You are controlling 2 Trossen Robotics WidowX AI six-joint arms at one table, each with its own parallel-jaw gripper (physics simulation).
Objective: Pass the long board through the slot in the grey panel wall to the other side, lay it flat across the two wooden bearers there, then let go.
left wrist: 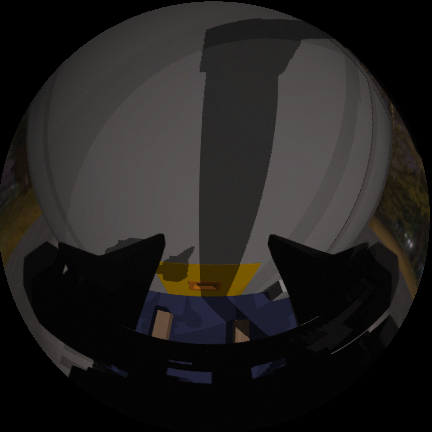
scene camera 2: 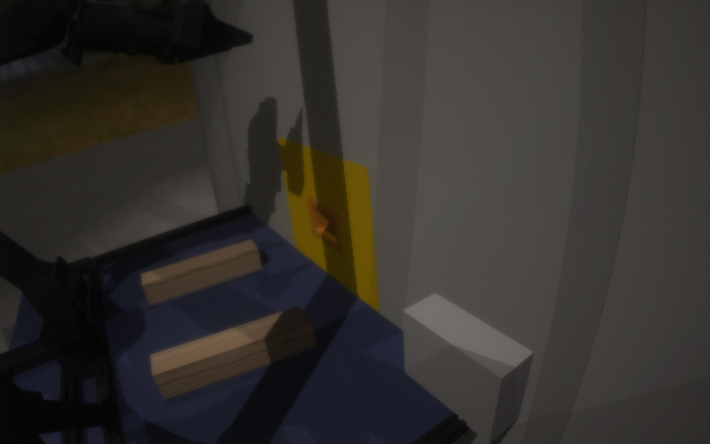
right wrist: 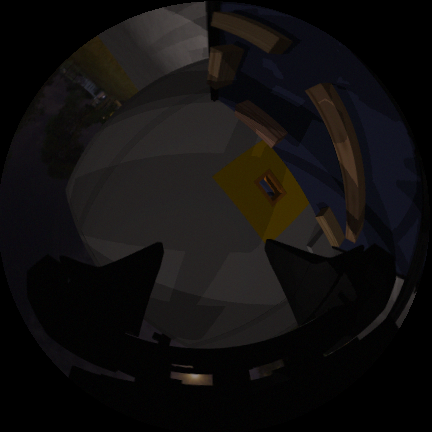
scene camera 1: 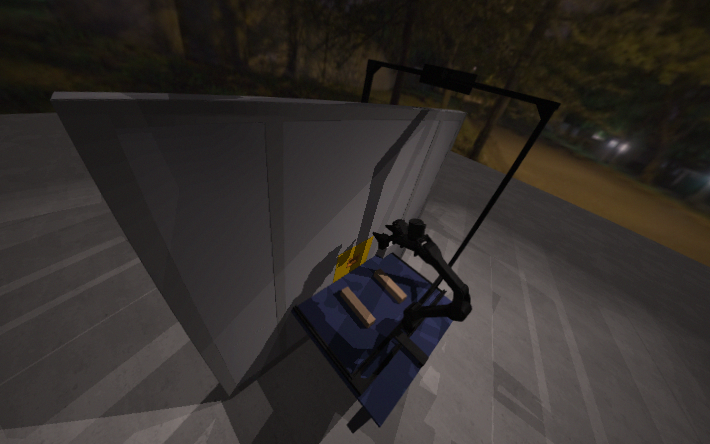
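Seen in the pictures: left gripper, between the fingertips: [left wrist: 217, 240] [scene camera 2: 241, 43] [scene camera 1: 379, 229]; right gripper, between the fingertips: [right wrist: 214, 246]; left arm's base, origin of its link: [scene camera 2: 83, 360] [scene camera 1: 407, 326].
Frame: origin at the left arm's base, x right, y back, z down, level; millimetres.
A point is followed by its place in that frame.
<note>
The grey panel wall [scene camera 1: 319, 172] {y -432, x -293, z -685 mm} [scene camera 2: 486, 157] {y -433, x 338, z -260 mm} [left wrist: 150, 175] {y -433, x -72, z -406 mm} [right wrist: 150, 200] {y -482, x -197, z -397 mm} has an orange-rimmed slot [scene camera 1: 351, 260] {y -450, x 21, z -61 mm} [scene camera 2: 330, 238] {y -433, x 26, z -60 mm} [left wrist: 192, 286] {y -431, x -25, z -76 mm} within a yellow patch. One wooden bearer [scene camera 1: 357, 307] [scene camera 2: 233, 350] {y -211, x 140, z -23 mm} [left wrist: 242, 332] {y -277, x 127, z -25 mm} and the other bearer [scene camera 1: 390, 286] [scene camera 2: 201, 272] {y -235, x -107, z -13 mm} [left wrist: 161, 325] {y -296, x -120, z -25 mm} lie apart on a blue table. The long board [right wrist: 345, 150] {y -744, x 4, z -44 mm} lies on the wall's other side, curved by the right wrist lens. My left gripper [scene camera 1: 380, 230] {y -339, x 19, z -381 mm} [scene camera 2: 250, 37] {y -339, x 19, z -381 mm} [left wrist: 217, 240] {y -339, x 19, z -381 mm} is open and empty, above the bearers, facing the wall. My right gripper [right wrist: 214, 246] {y -746, x -27, z -276 mm} is open and empty, away from the board.
Shorter wooden blocks [right wrist: 250, 31] [right wrist: 224, 65] {y -689, x -287, z -28 mm} [right wrist: 261, 122] {y -586, x -142, z -25 mm} [right wrist: 330, 227] {y -587, x 213, z -21 mm} lie around the board on the blue surface. A pale block [scene camera 2: 468, 335] {y -405, x 350, z -81 mm} stands against the wall at the table's edge. A black overhead frame [scene camera 1: 502, 193] {y -16, x 343, z -672 mm} rises beside the left arm.
</note>
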